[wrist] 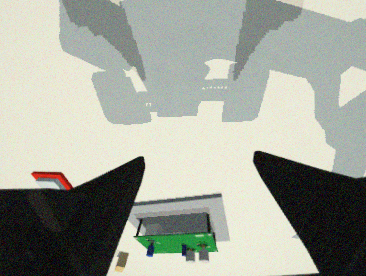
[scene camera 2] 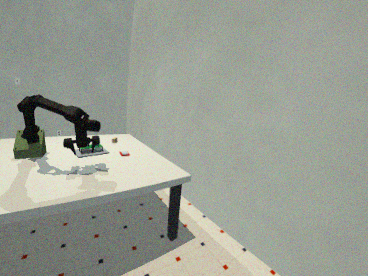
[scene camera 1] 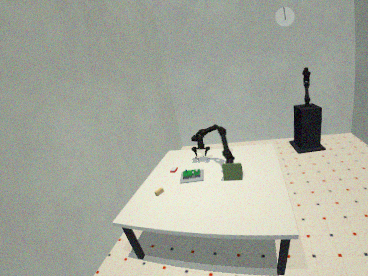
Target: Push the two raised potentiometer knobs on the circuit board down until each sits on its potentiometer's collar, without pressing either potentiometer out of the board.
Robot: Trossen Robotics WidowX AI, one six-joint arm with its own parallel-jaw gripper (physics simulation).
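Where they show: gripper, between the fingertips: (wrist: 198, 158) (scene camera 2: 84, 154) (scene camera 1: 201, 156); arm's base, origin of its link: (scene camera 2: 33, 139) (scene camera 1: 229, 165).
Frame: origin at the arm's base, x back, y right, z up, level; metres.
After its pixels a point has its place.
The green circuit board (scene camera 1: 191, 174) {x -0.359, y 0.033, z -0.070 m} (scene camera 2: 86, 147) {x -0.329, y 0.114, z -0.061 m} (wrist: 175, 243) {x -0.367, y 0.074, z -0.068 m} stands on a grey base plate (wrist: 220, 220) {x -0.269, y 0.088, z -0.105 m}. In the wrist view two grey knobs, one (wrist: 190, 255) {x -0.339, y 0.046, z -0.055 m} and another (wrist: 203, 254) {x -0.310, y 0.070, z -0.050 m}, stick up side by side near the board's lower right edge. Two small blue parts, one (wrist: 150, 249) {x -0.412, y 0.092, z -0.052 m} and another (wrist: 184, 249) {x -0.349, y 0.066, z -0.060 m}, are also on it. I cannot tell how far each knob is above its collar. My gripper (scene camera 1: 201, 156) {x -0.290, y 0.329, z -0.042 m} (scene camera 2: 84, 151) {x -0.290, y 0.329, z -0.042 m} (wrist: 198, 158) {x -0.290, y 0.329, z -0.042 m} is open and empty, above the table, behind the board in scene camera 1 and in front of it in scene camera 2.
A red-edged pale piece (scene camera 1: 174, 170) {x -0.570, y 0.202, z -0.108 m} (scene camera 2: 124, 153) {x -0.569, y 0.246, z -0.099 m} (wrist: 52, 178) {x -0.563, y 0.255, z -0.106 m} lies beside the base plate. A tan block (scene camera 1: 159, 191) {x -0.614, y -0.189, z -0.082 m} (scene camera 2: 114, 140) {x -0.609, y -0.142, z -0.088 m} (wrist: 122, 261) {x -0.600, y -0.145, z -0.087 m} lies farther off. An olive box (scene camera 1: 232, 171) {x 0.018, y -0.064, z -0.020 m} (scene camera 2: 29, 145) {x 0.019, y 0.032, z -0.034 m} is at the arm's base. A black pedestal (scene camera 1: 307, 125) carries another arm.
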